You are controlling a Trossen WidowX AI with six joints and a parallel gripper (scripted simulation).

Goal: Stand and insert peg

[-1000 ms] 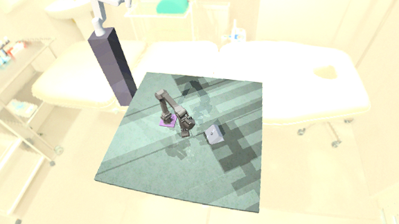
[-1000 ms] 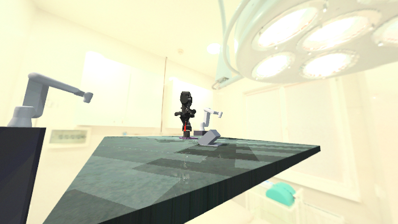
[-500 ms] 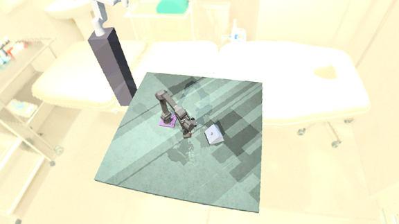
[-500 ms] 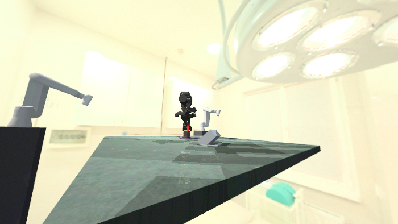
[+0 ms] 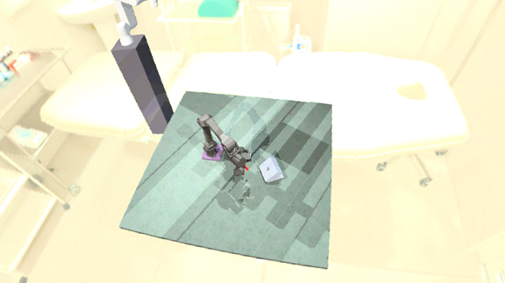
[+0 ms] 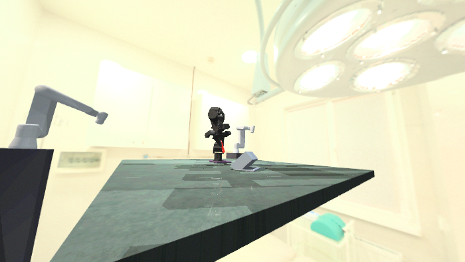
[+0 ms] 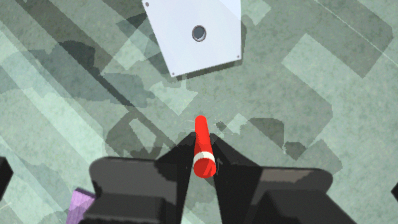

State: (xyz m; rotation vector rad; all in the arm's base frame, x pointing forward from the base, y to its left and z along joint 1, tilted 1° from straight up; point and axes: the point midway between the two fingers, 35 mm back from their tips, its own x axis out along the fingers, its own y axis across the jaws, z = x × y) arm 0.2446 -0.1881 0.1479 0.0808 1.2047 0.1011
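The sloped panel is 16 cm ahead of my gripper tip, 8 cm below it and 3 cm to the left of it. From my gripper tip the other things lie so: red peg: 2 cm above, 1 cm behind.
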